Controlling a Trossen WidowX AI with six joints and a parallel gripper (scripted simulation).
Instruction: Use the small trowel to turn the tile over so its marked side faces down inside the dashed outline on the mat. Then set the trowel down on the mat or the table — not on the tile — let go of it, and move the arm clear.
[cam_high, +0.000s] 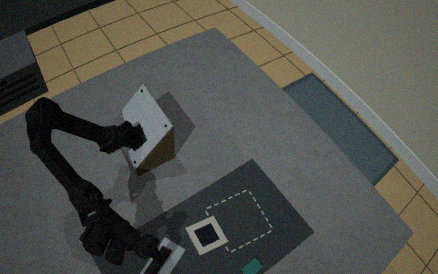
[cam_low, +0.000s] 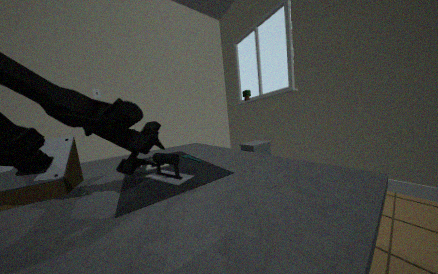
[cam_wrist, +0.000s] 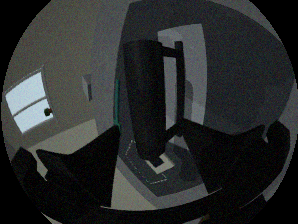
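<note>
My gripper tip is 10 mm to the right of the trowel and 40 mm above it. Also, from my gripper tip: dark mat (20 mm ahead, 150 mm to the left, 100 mm below); then small teal piece (150 mm ahead, 200 mm to the left, 70 mm below); then tile (20 mm behind, 180 mm to the left, 70 mm below).
</note>
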